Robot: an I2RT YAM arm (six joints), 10 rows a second.
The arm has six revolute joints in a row. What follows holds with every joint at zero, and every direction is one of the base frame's.
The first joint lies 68 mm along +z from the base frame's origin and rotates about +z.
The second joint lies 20 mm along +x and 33.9 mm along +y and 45.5 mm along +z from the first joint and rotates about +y.
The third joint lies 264 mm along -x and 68.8 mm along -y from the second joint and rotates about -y.
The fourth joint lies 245 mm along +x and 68.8 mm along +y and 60 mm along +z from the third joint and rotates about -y.
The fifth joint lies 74 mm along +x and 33.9 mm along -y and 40.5 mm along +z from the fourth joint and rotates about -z.
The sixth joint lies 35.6 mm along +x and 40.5 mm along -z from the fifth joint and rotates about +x.
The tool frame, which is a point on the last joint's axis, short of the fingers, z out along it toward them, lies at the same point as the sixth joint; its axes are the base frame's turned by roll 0, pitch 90 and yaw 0 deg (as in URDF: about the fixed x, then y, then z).
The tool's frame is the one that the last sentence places.
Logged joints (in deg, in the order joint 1, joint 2, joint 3, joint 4, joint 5, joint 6), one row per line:
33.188 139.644 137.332 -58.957 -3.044 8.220
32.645 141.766 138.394 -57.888 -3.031 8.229
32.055 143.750 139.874 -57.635 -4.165 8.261
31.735 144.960 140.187 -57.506 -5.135 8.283
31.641 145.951 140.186 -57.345 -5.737 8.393
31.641 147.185 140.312 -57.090 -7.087 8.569
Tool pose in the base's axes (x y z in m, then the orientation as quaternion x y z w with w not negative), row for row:
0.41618 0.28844 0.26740 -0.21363 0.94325 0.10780 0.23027
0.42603 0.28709 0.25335 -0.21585 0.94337 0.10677 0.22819
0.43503 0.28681 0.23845 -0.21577 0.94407 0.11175 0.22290
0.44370 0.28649 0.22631 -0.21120 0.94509 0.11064 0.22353
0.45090 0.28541 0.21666 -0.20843 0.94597 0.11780 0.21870
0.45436 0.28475 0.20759 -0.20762 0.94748 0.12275 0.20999
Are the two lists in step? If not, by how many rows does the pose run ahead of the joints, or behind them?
The pose runs 2 rows behind the joints: the pose in row i belongs to the joints in row i - 2.
